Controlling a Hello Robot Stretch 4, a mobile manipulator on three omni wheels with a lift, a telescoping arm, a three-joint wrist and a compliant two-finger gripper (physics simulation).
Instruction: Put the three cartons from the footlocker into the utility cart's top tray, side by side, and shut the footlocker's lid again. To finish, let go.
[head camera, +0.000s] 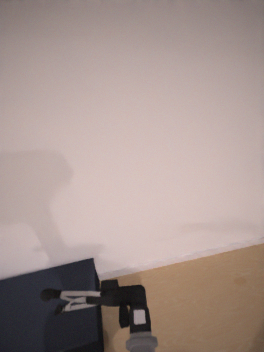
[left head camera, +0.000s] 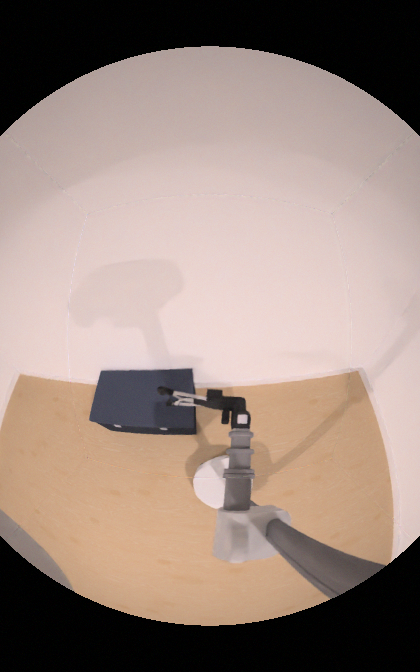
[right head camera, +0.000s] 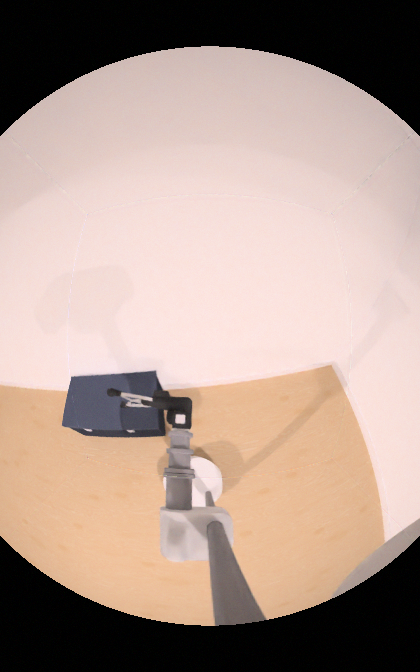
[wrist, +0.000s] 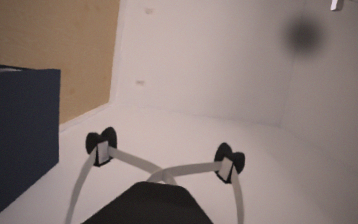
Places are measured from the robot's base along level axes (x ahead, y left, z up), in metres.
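Where they show: gripper, fingertip midpoint: (head camera: 48, 303) (wrist: 166, 148).
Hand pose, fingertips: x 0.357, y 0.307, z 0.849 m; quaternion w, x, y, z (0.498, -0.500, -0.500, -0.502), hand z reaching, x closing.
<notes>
After its pixels a point has its place.
The dark blue footlocker (head camera: 25, 320) {x 0.483, y 0.650, z 0.325 m} (left head camera: 130, 400) (right head camera: 90, 400) (wrist: 27, 115) {x 0.438, y 0.833, z 0.325 m} stands on the floor against the wall, left of my arm in the head views. Its lid looks shut, and two pale latches show on its front in the left head camera view. My gripper (head camera: 55, 302) (left head camera: 166, 396) (right head camera: 119, 398) (wrist: 166, 148) {x 0.357, y 0.307, z 0.849 m} is open and empty, its fingertips well apart in the wrist view. It points left and overlaps the right part of the lid in the head views; the wrist view shows the footlocker at its left edge. The cartons and the utility cart do not show.
The pale wall (head camera: 150, 150) {x 0.892, y -0.129, z 1.130 m} (left head camera: 225, 300) (right head camera: 215, 300) rises behind the footlocker, and side walls show right and left. My white round base (left head camera: 207, 485) (right head camera: 207, 480) stands on the wooden floor (left head camera: 125, 525) (right head camera: 110, 525) near the footlocker's front right. Two small outlets (wrist: 149, 10) {x -0.785, y 2.941, z 0.370 m} (wrist: 140, 82) {x 0.158, y 3.056, z 0.372 m} are on a wall.
</notes>
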